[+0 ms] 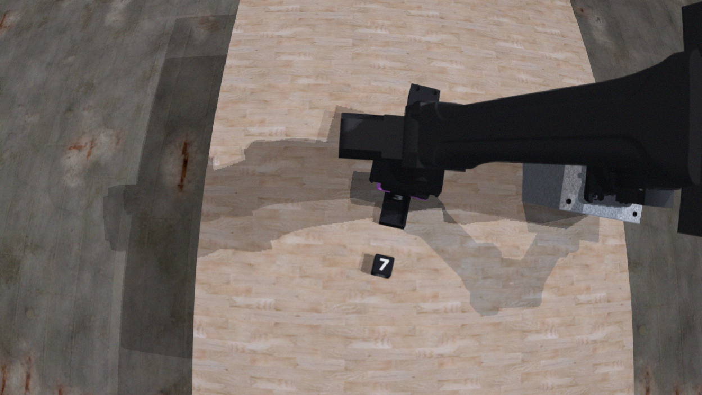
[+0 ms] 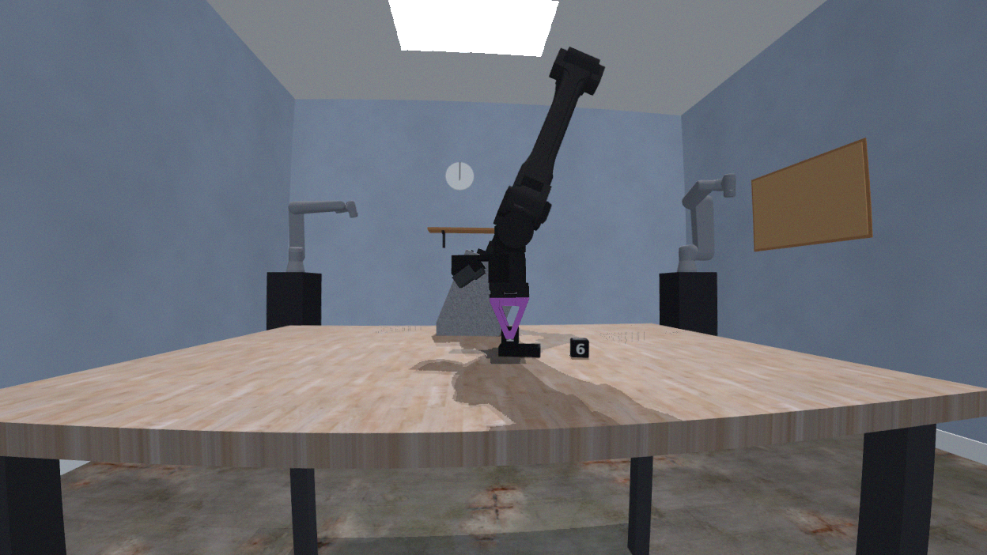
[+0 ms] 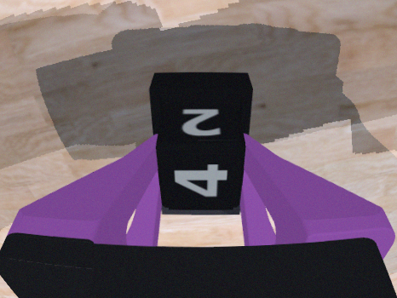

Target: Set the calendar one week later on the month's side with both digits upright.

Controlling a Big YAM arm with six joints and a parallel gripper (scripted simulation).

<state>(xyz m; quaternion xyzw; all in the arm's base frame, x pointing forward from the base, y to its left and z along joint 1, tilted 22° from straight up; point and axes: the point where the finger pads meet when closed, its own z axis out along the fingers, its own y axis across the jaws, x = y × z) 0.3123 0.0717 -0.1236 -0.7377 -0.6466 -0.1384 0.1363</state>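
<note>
My hand is 2 cm to the right of the black tray and 3 cm above it. Also, from my hand: black cube: 2 cm ahead, 12 cm to the left, 2 cm below.
</note>
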